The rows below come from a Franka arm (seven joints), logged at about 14 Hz.
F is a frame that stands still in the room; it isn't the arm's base.
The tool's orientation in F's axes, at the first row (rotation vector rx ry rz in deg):
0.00 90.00 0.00
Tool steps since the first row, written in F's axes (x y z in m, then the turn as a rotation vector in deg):
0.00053 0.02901 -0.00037 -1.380 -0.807 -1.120
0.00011 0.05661 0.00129 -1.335 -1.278 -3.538
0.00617 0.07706 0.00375 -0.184 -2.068 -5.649
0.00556 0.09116 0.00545 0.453 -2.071 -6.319
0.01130 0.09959 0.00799 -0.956 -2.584 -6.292
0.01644 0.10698 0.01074 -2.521 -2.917 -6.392
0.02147 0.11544 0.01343 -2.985 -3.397 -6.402
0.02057 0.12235 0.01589 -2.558 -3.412 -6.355
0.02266 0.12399 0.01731 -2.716 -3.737 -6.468
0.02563 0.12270 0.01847 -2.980 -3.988 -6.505
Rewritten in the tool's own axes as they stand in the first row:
0.00037 0.02901 0.00053 1.120 -0.807 -1.380
-0.00129 0.05661 0.00011 3.538 -1.278 -1.335
-0.00375 0.07706 0.00617 5.649 -2.068 -0.184
-0.00545 0.09116 0.00556 6.319 -2.071 0.453
-0.00799 0.09959 0.01130 6.292 -2.584 -0.956
-0.01074 0.10698 0.01644 6.392 -2.917 -2.521
-0.01343 0.11544 0.02147 6.402 -3.397 -2.985
-0.01589 0.12235 0.02057 6.355 -3.412 -2.558
-0.01731 0.12399 0.02266 6.468 -3.737 -2.716
-0.01847 0.12270 0.02563 6.505 -3.988 -2.980

